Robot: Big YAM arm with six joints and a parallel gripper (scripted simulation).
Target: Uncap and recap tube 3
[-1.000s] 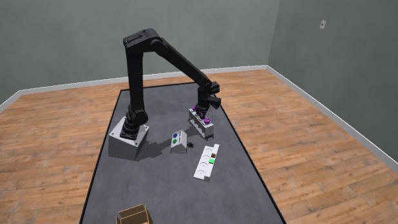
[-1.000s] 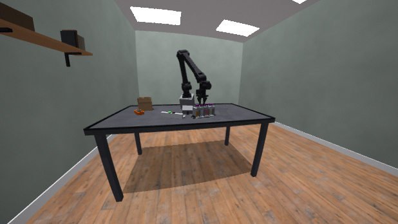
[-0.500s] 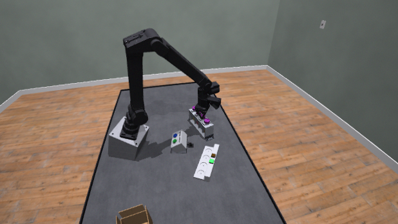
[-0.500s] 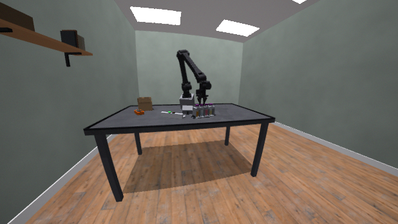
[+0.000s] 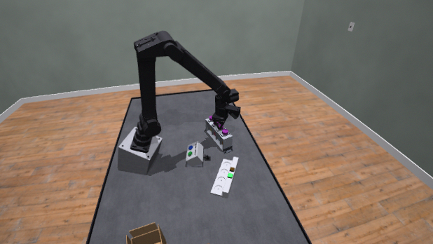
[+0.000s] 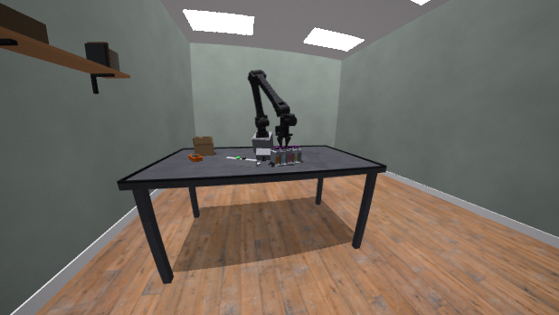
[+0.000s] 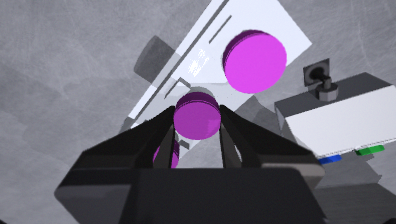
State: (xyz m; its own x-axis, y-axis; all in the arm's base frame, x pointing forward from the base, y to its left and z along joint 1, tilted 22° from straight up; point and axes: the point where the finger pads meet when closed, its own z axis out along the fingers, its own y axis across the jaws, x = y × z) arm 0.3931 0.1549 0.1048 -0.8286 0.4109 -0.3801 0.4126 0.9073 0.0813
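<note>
Right now my hand is right at the cap. Also, from my hand: blue key (170 mm behind, 110 mm to the right, 50 mm below); then key housing (160 mm behind, 130 mm to the right, 60 mm below); then green key (180 mm behind, 150 mm to the right, 50 mm below).
</note>
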